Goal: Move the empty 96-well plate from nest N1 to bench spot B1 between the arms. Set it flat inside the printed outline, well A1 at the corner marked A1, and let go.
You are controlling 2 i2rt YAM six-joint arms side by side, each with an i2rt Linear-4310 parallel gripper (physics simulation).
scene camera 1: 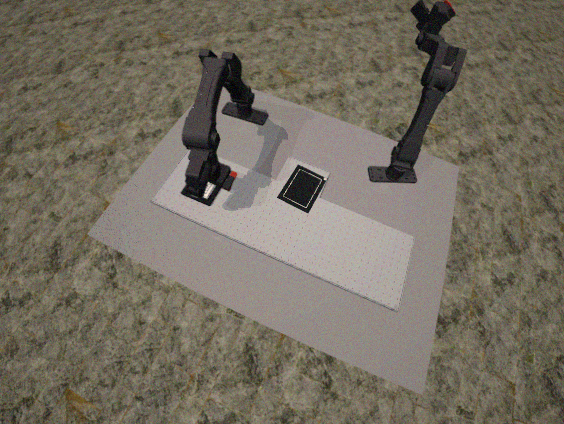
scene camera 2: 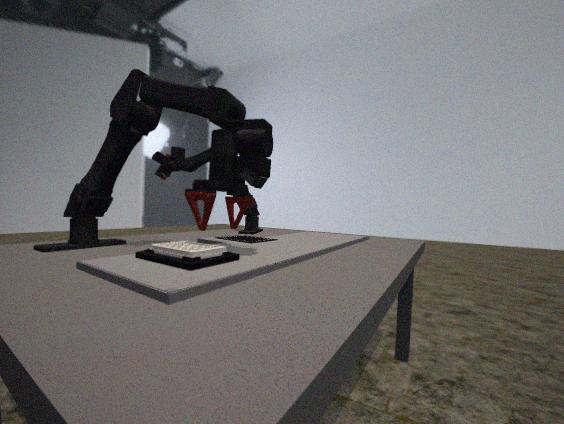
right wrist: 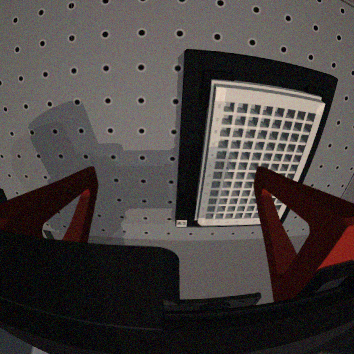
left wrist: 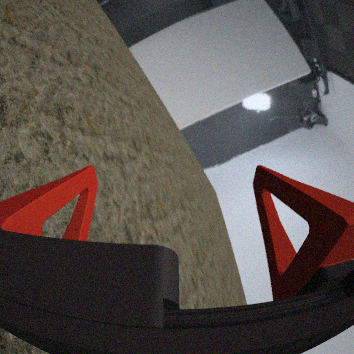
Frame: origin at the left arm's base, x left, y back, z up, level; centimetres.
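Seen in the pictures: left gripper, fingertip midpoint: [left wrist: 174, 174]; right gripper, fingertip midpoint: [scene camera 1: 217, 185] [scene camera 2: 219, 229] [right wrist: 175, 174]; left arm's base, origin of the base link: [scene camera 1: 391, 175] [scene camera 2: 251, 232]; right arm's base, origin of the base link: [scene camera 1: 244, 114] [scene camera 2: 83, 246] [right wrist: 213, 302].
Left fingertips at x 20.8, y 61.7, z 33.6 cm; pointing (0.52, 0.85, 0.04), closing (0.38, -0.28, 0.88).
Offsets run from my left fingertips to a thing's middle. "spot": to the spot under its first point. Level surfaces: height alone.
The white 96-well plate @(dx -93.8, dy -67.8, dz -30.4 cm) [scene camera 1: 209, 190] [scene camera 2: 187, 247] [right wrist: 265, 145] sits in the black nest N1 @(dx -93.9, dy -67.8, dz -31.4 cm) [scene camera 2: 189, 263] [right wrist: 191, 125]. A small A1 label shows at the nest's lower left corner in the right wrist view. My right gripper [scene camera 2: 218, 228] [right wrist: 175, 174] is open and empty above the board, shifted sideways from the plate; its right finger overlaps the plate in the right wrist view. Bench spot B1 @(spot: dx -58.2, dy -69.3, dz -32.1 cm) [scene camera 1: 302, 187] [scene camera 2: 246, 239] is a black panel with a printed white outline. My left gripper [scene camera 2: 165, 166] [left wrist: 174, 174] is open and empty, raised far from the plate.
The light perforated board @(dz -32.3 cm) [scene camera 1: 345, 245] [scene camera 2: 300, 250] carries the nest and lies on the grey table @(dz -33.6 cm) [scene camera 1: 250, 290] [scene camera 2: 200, 345]. The right arm reaches over the nest and partly hides it in scene camera 1. The left arm stands upright at the right there.
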